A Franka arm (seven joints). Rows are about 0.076 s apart.
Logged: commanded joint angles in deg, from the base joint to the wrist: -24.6, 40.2, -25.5, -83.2, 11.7, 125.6, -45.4; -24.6, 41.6, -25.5, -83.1, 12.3, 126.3, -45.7; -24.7, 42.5, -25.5, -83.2, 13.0, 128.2, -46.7; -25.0, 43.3, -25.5, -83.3, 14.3, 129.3, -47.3; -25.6, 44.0, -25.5, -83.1, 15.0, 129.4, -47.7; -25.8, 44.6, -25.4, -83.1, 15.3, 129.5, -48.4; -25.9, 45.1, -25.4, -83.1, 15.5, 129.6, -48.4; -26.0, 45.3, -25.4, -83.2, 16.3, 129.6, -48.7; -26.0, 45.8, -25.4, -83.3, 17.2, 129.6, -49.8; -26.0, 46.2, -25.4, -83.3, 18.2, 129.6, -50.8; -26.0, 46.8, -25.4, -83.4, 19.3, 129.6, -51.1; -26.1, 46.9, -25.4, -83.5, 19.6, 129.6, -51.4
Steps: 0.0, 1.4, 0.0, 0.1, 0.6, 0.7, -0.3; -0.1, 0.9, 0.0, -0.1, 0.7, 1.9, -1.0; -0.3, 0.8, 0.0, -0.1, 1.3, 1.1, -0.6; -0.6, 0.7, 0.0, 0.2, 0.7, 0.1, -0.4; -0.2, 0.6, 0.1, 0.0, 0.3, 0.1, -0.7; -0.1, 0.5, 0.0, 0.0, 0.2, 0.1, 0.0; -0.1, 0.2, 0.0, -0.1, 0.8, 0.0, -0.3; 0.0, 0.5, 0.0, -0.1, 0.9, 0.0, -1.1; 0.0, 0.4, 0.0, 0.0, 1.0, 0.0, -1.0; 0.0, 0.6, 0.0, -0.1, 1.1, 0.0, -0.3; -0.1, 0.1, 0.0, -0.1, 0.3, 0.0, -0.3
